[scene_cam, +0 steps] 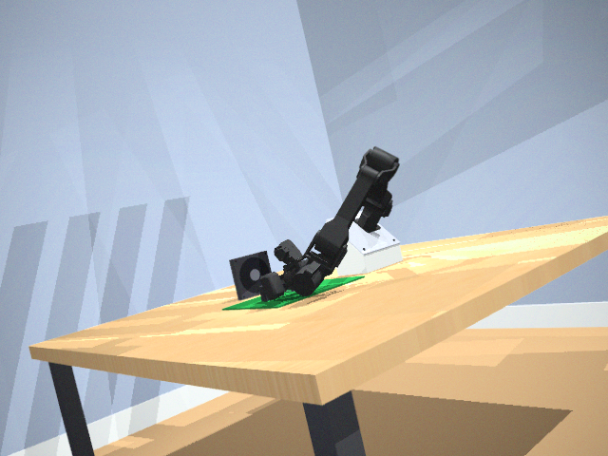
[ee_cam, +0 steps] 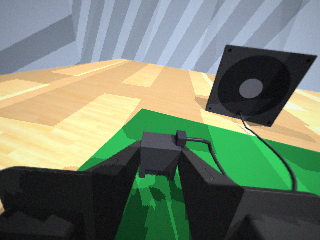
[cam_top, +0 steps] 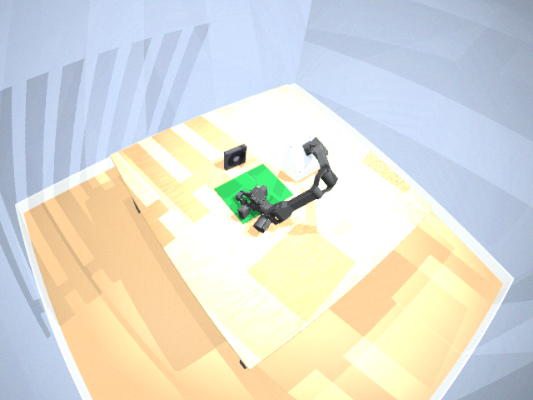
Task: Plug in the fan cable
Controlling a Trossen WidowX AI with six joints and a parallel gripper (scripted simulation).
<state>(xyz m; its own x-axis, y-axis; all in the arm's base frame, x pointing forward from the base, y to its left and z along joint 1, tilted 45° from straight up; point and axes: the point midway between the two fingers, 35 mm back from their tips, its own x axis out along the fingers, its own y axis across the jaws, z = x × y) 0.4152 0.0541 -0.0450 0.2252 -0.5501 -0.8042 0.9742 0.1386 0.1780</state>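
Right now the dark fan plug is 10 mm below my gripper tip. Round my gripper tip: white four-pin header: 110 mm behind, 20 mm to the left, 30 mm below; then black fan: 120 mm behind, 180 mm to the right, 30 mm above; then green board: 80 mm behind, 10 mm to the left, 50 mm below.
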